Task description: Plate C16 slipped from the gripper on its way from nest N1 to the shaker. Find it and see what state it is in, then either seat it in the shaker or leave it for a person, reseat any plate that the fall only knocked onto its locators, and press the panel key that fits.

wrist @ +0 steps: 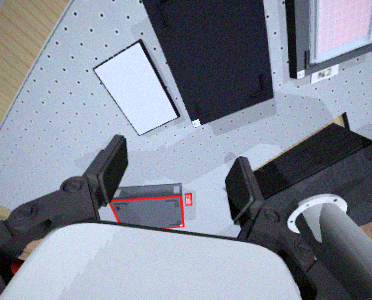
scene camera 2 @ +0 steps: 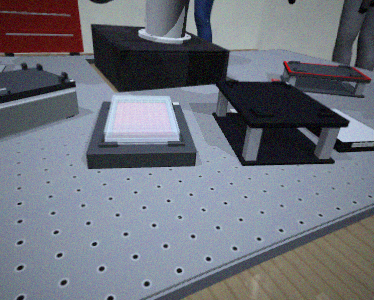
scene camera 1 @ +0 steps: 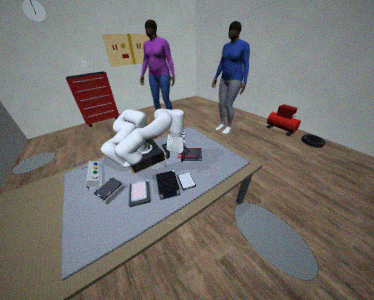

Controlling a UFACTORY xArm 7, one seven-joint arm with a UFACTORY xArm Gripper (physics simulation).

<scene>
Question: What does my gripper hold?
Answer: Nothing.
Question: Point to a white plate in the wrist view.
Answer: At 130,76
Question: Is my gripper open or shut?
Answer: Open.
</scene>
